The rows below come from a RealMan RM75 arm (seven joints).
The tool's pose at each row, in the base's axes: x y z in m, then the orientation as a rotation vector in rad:
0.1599 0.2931 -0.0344 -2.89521 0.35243 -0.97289
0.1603 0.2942 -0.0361 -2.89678 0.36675 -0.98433
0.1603 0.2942 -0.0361 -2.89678 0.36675 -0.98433
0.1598 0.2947 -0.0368 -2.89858 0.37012 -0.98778
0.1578 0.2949 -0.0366 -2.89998 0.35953 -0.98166
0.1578 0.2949 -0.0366 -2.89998 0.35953 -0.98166
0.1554 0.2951 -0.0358 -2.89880 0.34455 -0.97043
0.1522 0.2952 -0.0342 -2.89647 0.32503 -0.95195
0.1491 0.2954 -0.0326 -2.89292 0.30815 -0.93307
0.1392 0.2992 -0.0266 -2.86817 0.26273 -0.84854
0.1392 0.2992 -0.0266 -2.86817 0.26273 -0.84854
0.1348 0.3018 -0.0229 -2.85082 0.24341 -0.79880
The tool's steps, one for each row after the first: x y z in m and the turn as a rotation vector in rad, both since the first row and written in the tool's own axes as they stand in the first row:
-0.0009 -0.0009 0.0016 -0.00837 0.00774 0.00628
-0.0009 -0.0009 0.0016 -0.00837 0.00774 0.00628
-0.0019 -0.0012 0.0018 -0.01179 0.00990 0.00713
-0.0033 -0.0010 0.0005 -0.00836 0.00544 0.00128
-0.0033 -0.0010 0.0005 -0.00836 0.00544 0.00128
-0.0048 -0.0009 -0.0016 -0.00022 -0.00222 -0.00556
-0.0063 -0.0006 -0.0048 0.01179 -0.01465 -0.01385
-0.0078 -0.0004 -0.0080 0.02402 -0.02717 -0.02023
-0.0129 -0.0030 -0.0188 0.07630 -0.08219 -0.02902
-0.0129 -0.0030 -0.0188 0.07630 -0.08219 -0.02902
-0.0147 -0.0051 -0.0244 0.10651 -0.11470 -0.02939

